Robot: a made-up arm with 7 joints. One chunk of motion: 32 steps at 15 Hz.
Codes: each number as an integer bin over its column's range. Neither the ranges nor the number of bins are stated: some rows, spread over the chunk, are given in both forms.
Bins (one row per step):
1: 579 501 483 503 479 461 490
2: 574 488 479 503 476 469 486
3: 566 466 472 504 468 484 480
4: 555 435 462 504 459 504 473
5: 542 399 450 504 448 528 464
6: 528 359 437 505 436 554 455
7: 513 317 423 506 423 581 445
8: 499 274 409 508 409 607 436
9: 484 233 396 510 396 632 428
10: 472 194 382 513 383 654 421
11: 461 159 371 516 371 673 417
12: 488 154 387 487 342 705 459
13: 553 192 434 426 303 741 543
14: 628 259 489 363 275 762 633
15: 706 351 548 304 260 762 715
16: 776 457 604 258 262 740 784
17: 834 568 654 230 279 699 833
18: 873 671 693 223 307 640 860
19: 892 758 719 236 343 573 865
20: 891 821 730 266 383 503 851
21: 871 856 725 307 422 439 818
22: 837 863 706 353 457 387 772
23: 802 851 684 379 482 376 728
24: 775 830 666 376 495 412 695
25: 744 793 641 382 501 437 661
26: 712 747 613 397 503 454 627
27: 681 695 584 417 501 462 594
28: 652 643 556 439 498 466 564
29: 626 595 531 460 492 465 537
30: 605 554 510 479 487 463 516
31: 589 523 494 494 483 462 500
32: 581 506 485 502 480 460 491
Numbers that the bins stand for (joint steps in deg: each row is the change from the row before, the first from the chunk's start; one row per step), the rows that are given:
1: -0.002 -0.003 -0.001 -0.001 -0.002 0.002 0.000
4: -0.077 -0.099 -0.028 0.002 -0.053 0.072 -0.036
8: -0.252 -0.332 -0.096 0.013 -0.180 0.240 -0.113
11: -0.370 -0.499 -0.145 0.034 -0.277 0.348 -0.153
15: 0.395 -0.221 0.082 -0.534 -0.559 0.493 0.473
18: 0.916 0.244 0.268 -0.752 -0.439 0.294 0.778
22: 0.804 0.523 0.285 -0.403 -0.058 -0.119 0.593
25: 0.514 0.421 0.201 -0.325 0.054 -0.037 0.359
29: 0.145 0.134 0.060 -0.116 0.031 0.009 0.099
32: 0.005 0.004 0.001 -0.003 0.000 0.001 0.002
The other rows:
2: -0.017 -0.022 -0.006 -0.001 -0.010 0.015 -0.008
3: -0.042 -0.054 -0.015 0.002 -0.030 0.040 -0.021
5: -0.117 -0.151 -0.043 0.002 -0.081 0.112 -0.055
6: -0.161 -0.209 -0.060 0.005 -0.111 0.154 -0.074
7: -0.208 -0.270 -0.078 0.007 -0.145 0.198 -0.095
9: -0.298 -0.392 -0.113 0.018 -0.213 0.281 -0.130
10: -0.336 -0.448 -0.131 0.026 -0.246 0.317 -0.145
12: -0.286 -0.506 -0.124 -0.044 -0.350 0.400 -0.065
13: -0.083 -0.451 -0.064 -0.207 -0.450 0.459 0.111
14: 0.151 -0.354 0.007 -0.376 -0.521 0.493 0.301
16: 0.614 -0.067 0.154 -0.658 -0.554 0.457 0.618
17: 0.795 0.094 0.218 -0.733 -0.511 0.391 0.721
19: 0.976 0.370 0.301 -0.717 -0.348 0.185 0.788
20: 0.973 0.462 0.315 -0.636 -0.246 0.071 0.759
21: 0.910 0.512 0.309 -0.526 -0.147 -0.034 0.690
23: 0.695 0.505 0.256 -0.333 0.006 -0.137 0.500
24: 0.610 0.475 0.233 -0.341 0.039 -0.078 0.431
26: 0.414 0.354 0.165 -0.285 0.059 -0.009 0.288
27: 0.317 0.279 0.128 -0.231 0.054 0.004 0.219
28: 0.226 0.203 0.092 -0.172 0.046 0.010 0.156
30: 0.079 0.074 0.033 -0.065 0.018 0.005 0.055
31: 0.030 0.029 0.013 -0.025 0.008 0.004 0.021

